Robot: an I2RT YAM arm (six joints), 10 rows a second.
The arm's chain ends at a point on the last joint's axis. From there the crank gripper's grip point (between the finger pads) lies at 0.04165 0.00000 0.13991 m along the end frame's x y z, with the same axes.
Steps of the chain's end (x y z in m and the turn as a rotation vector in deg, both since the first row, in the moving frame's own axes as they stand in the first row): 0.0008, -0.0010, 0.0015, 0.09, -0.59, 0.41; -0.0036, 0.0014, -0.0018, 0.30, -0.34, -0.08; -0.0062, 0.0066, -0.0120, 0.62, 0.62, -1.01; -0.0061, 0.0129, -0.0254, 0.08, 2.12, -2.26; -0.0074, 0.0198, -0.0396, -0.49, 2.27, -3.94
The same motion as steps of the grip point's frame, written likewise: -0.0006, -0.0009, 0.0019, 0.09, -0.59, 0.41; -0.0044, 0.0006, -0.0016, 0.30, -0.34, -0.08; -0.0047, 0.0043, -0.0125, 0.62, 0.62, -1.01; -0.0010, 0.0110, -0.0270, 0.08, 2.12, -2.26; -0.0020, 0.0179, -0.0414, -0.49, 2.27, -3.94
